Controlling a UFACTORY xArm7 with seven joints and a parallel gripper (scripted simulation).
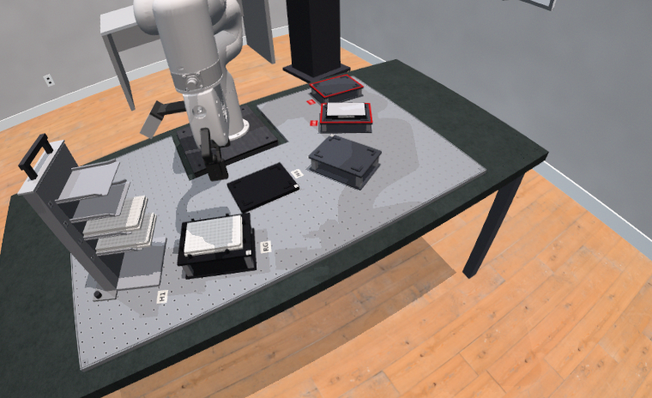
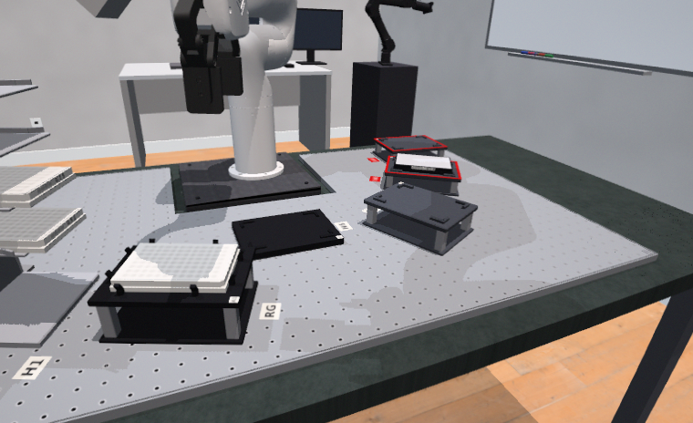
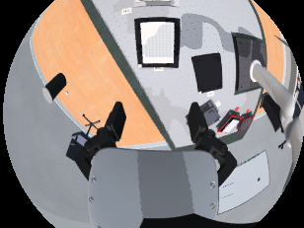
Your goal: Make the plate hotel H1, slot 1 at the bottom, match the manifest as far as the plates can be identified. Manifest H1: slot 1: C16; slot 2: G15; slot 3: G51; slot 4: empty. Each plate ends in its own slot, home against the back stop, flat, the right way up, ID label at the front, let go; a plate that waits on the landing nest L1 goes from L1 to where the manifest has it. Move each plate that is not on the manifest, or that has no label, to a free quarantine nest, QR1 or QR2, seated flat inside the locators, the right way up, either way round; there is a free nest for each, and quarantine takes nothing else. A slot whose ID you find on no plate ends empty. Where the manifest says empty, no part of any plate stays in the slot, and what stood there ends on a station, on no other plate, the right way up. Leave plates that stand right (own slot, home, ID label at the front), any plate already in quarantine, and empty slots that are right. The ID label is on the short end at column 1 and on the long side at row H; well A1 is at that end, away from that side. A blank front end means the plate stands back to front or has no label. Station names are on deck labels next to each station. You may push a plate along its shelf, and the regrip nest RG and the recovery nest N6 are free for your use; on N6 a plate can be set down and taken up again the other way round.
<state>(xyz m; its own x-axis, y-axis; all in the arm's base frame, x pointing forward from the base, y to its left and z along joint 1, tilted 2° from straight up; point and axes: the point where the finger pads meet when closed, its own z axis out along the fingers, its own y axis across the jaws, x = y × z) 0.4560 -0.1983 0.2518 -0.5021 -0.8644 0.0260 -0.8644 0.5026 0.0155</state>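
Now: the black regrip nest RG 21 cm below my hand, 6 cm to the right of it and 3 cm behind it. Also, from my hand: flat black nest N6: 26 cm below, 15 cm behind, 14 cm to the left; then RG deck label: 27 cm below, 4 cm to the left, 2 cm ahead; then plate hotel H1: 29 cm to the right, 17 cm behind, 11 cm below.
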